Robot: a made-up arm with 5 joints.
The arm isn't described. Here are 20 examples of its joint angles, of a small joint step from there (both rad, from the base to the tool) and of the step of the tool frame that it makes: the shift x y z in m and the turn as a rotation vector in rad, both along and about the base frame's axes.
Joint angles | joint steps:
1: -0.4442 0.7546 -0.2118 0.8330 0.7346 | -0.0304 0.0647 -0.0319 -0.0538 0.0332
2: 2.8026 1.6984 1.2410 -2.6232 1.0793 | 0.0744 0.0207 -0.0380 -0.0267 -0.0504
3: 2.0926 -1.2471 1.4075 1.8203 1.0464 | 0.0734 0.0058 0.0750 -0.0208 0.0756
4: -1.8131 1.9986 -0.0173 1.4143 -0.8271 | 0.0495 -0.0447 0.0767 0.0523 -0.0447
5: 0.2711 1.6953 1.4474 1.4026 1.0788 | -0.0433 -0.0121 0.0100 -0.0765 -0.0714
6: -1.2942 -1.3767 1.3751 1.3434 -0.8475 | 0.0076 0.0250 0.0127 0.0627 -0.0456
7: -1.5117 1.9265 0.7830 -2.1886 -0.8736 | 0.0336 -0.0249 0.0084 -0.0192 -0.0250
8: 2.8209 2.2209 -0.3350 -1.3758 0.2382 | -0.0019 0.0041 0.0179 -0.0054 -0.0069
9: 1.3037 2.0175 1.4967 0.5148 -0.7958 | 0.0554 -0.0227 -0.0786 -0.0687 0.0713
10: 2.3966 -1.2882 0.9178 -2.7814 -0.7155 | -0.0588 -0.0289 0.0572 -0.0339 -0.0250
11: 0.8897 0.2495 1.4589 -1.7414 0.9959 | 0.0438 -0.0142 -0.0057 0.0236 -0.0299
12: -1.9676 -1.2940 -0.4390 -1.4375 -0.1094 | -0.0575 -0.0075 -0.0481 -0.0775 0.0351
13: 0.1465 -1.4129 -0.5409 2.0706 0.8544 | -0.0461 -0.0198 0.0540 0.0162 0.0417
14: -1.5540 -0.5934 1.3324 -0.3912 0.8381 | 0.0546 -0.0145 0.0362 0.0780 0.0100
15: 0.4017 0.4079 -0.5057 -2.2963 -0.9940 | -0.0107 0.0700 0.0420 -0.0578 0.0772
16: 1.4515 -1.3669 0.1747 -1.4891 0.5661 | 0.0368 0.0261 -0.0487 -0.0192 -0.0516
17: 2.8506 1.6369 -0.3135 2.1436 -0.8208 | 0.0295 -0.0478 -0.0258 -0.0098 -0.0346
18: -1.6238 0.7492 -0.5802 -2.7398 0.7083 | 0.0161 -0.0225 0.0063 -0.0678 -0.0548
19: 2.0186 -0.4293 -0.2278 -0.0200 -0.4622 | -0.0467 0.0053 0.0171 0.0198 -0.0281
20: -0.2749 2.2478 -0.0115 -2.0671 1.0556 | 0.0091 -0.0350 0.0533 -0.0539 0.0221
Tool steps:
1: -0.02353 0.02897 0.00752 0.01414 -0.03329 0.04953
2: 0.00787 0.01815 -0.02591 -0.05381 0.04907 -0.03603
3: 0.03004 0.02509 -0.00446 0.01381 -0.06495 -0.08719
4: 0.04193 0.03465 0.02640 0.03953 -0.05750 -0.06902
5: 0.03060 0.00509 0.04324 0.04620 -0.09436 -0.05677
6: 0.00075 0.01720 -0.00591 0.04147 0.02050 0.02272
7: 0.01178 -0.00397 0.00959 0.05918 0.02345 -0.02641
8: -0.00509 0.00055 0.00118 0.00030 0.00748 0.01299
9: -0.02196 -0.02339 -0.01175 0.00710 -0.02875 -0.09595
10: 0.02412 -0.01487 0.00688 0.01245 -0.01062 -0.02980
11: 0.00794 -0.02057 -0.00502 0.01710 0.02246 -0.02615
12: -0.01381 0.03940 0.03500 0.08081 -0.06298 0.07281
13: 0.01886 -0.00519 -0.01167 0.04295 0.03200 0.03817
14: 0.05158 0.00763 0.03604 -0.00727 0.13600 -0.04231
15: 0.01278 0.04978 0.00228 0.05071 -0.02245 0.09687
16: -0.03894 0.00552 -0.02530 0.01806 0.09057 0.01866
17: -0.03410 0.00599 -0.00585 0.02107 0.06436 -0.09006
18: 0.00013 0.05301 0.03552 0.06950 0.07068 -0.10193
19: -0.00833 -0.01794 -0.00996 -0.00302 -0.03941 0.05404
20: -0.01879 0.00624 0.00295 -0.01101 -0.00928 -0.07428
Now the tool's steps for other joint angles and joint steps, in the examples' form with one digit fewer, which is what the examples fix.
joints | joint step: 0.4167 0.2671 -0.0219 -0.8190 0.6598 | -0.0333 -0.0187 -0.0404 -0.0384 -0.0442
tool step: 0.0075 0.0226 -0.0382 -0.0482 -0.1002 -0.0392
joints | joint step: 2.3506 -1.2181 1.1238 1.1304 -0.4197 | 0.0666 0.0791 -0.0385 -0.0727 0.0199
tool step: -0.0247 -0.0168 0.0178 0.0870 -0.0002 0.0194
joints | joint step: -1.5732 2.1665 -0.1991 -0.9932 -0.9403 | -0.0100 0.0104 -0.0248 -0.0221 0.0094
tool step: -0.0022 -0.0113 -0.0114 -0.0162 0.0191 -0.0087
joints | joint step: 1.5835 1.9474 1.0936 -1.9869 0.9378 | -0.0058 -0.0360 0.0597 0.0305 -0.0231
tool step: 0.0130 -0.0185 0.0170 -0.0394 0.0451 0.0538
